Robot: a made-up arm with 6 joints. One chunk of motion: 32 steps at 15 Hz.
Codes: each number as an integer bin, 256 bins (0 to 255) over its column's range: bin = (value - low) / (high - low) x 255, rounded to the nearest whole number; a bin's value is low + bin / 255 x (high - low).
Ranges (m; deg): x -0.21..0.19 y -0.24..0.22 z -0.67..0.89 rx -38..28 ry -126..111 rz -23..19
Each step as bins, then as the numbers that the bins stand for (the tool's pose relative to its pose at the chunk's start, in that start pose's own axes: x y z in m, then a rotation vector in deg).
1 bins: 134 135 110 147 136 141
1 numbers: 0.0002 0.0035 0.0029 0.05 0.40 0.22
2 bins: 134 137 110 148 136 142
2 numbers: 0.0002 0.0071 0.0029 0.31 0.40 0.39
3 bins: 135 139 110 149 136 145
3 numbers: 0.0018 0.0107 0.0029 0.56 0.40 0.88
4 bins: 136 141 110 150 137 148
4 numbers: 0.0033 0.0144 0.0029 0.82 1.33 1.38
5 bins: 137 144 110 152 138 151
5 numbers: 0.0049 0.0198 0.0029 1.34 2.26 1.87
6 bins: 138 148 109 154 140 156
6 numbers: 0.0065 0.0270 -0.0032 1.86 4.12 2.69
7 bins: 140 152 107 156 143 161
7 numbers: 0.0096 0.0342 -0.0154 2.38 6.91 3.52
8 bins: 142 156 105 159 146 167
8 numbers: 0.0127 0.0414 -0.0276 3.15 9.69 4.51
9 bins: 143 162 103 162 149 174
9 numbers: 0.0143 0.0522 -0.0399 3.93 12.48 5.66
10 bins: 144 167 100 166 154 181
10 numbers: 0.0159 0.0613 -0.0582 4.96 17.13 6.81
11 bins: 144 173 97 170 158 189
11 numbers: 0.0159 0.0721 -0.0766 6.00 20.85 8.13
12 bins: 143 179 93 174 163 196
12 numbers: 0.0143 0.0829 -0.1011 7.04 25.49 9.28
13 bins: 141 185 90 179 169 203
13 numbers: 0.0112 0.0937 -0.1194 8.33 31.07 10.44
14 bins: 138 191 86 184 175 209
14 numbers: 0.0065 0.1045 -0.1439 9.62 36.65 11.42
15 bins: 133 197 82 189 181 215
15 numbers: -0.0014 0.1154 -0.1684 10.92 42.22 12.41
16 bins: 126 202 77 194 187 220
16 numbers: -0.0124 0.1244 -0.1989 12.21 47.80 13.24
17 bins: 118 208 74 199 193 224
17 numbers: -0.0249 0.1352 -0.2173 13.51 53.38 13.89
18 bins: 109 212 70 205 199 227
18 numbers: -0.0390 0.1424 -0.2418 15.06 58.95 14.39
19 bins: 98 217 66 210 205 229
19 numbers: -0.0563 0.1515 -0.2662 16.35 64.53 14.72
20 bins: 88 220 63 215 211 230
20 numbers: -0.0720 0.1569 -0.2846 17.65 70.11 14.88
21 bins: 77 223 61 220 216 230
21 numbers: -0.0892 0.1623 -0.2968 18.94 74.75 14.88
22 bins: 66 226 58 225 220 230
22 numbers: -0.1065 0.1677 -0.3152 20.24 78.47 14.88
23 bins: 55 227 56 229 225 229
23 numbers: -0.1237 0.1695 -0.3274 21.27 83.12 14.72
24 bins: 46 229 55 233 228 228
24 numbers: -0.1378 0.1731 -0.3335 22.31 85.91 14.55
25 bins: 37 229 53 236 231 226
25 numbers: -0.1520 0.1731 -0.3458 23.08 88.69 14.22
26 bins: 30 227 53 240 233 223
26 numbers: -0.1629 0.1695 -0.3458 24.12 90.55 13.73
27 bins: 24 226 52 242 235 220
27 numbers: -0.1724 0.1677 -0.3519 24.64 92.41 13.24
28 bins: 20 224 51 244 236 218
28 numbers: -0.1786 0.1641 -0.3580 25.15 93.34 12.91
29 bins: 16 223 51 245 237 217
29 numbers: -0.1849 0.1623 -0.3580 25.41 94.27 12.74
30 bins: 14 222 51 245 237 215
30 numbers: -0.1880 0.1605 -0.3580 25.41 94.27 12.41
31 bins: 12 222 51 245 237 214
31 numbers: -0.1912 0.1605 -0.3580 25.41 94.27 12.25
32 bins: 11 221 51 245 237 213
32 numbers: -0.1927 0.1587 -0.3580 25.41 94.27 12.08
